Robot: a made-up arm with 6 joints. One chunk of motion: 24 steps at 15 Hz.
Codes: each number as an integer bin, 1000 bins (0 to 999) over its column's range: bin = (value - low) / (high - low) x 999, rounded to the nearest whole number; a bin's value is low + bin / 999 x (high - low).
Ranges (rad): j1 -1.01..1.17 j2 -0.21..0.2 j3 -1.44..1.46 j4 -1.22..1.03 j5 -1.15..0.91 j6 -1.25..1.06
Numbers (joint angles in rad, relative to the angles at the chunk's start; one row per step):
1: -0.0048 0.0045 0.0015 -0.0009 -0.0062 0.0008
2: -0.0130 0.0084 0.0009 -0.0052 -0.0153 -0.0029
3: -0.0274 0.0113 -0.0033 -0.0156 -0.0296 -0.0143
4: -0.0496 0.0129 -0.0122 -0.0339 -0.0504 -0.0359
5: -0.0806 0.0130 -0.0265 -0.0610 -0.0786 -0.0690
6: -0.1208 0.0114 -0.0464 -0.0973 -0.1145 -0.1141
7: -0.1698 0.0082 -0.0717 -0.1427 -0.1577 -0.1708
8: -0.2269 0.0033 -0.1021 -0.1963 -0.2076 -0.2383
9: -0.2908 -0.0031 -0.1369 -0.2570 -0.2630 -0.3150
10: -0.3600 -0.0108 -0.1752 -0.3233 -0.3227 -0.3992
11: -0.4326 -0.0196 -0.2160 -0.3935 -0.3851 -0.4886
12: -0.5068 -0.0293 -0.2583 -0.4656 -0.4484 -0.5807
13: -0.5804 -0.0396 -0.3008 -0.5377 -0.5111 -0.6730
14: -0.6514 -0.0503 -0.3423 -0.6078 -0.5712 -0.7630
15: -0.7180 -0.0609 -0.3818 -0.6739 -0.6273 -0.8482
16: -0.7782 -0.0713 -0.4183 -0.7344 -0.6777 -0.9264
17: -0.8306 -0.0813 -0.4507 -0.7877 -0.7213 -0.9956
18: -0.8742 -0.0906 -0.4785 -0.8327 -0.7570 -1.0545
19: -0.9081 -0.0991 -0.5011 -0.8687 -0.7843 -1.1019
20: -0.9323 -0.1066 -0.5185 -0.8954 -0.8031 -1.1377
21: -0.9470 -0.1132 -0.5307 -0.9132 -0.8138 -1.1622
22: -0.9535 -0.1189 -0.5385 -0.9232 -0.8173 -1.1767
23: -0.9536 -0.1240 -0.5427 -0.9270 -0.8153 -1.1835
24: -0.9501 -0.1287 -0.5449 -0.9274 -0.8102 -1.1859
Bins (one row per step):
1: 461 523 497 541 555 541
2: 457 532 496 539 550 539
3: 450 539 495 535 543 534
4: 440 543 492 527 533 525
5: 426 543 487 515 520 511
6: 407 539 480 498 502 491
7: 385 532 471 478 481 467
8: 359 520 461 455 457 438
9: 330 504 449 428 430 404
10: 298 485 436 398 401 368
11: 265 464 422 367 371 329
12: 231 440 407 335 340 289
13: 197 415 392 303 310 250
14: 164 389 378 272 281 211
15: 134 363 365 242 253 174
16: 106 338 352 216 229 140
17: 82 314 341 192 208 110
18: 62 291 331 172 191 85
19: 47 270 323 156 177 64
20: 36 252 317 144 168 49
21: 29 236 313 136 163 38
22: 26 222 311 132 161 32
23: 26 210 309 130 162 29
24: 27 198 308 130 165 28

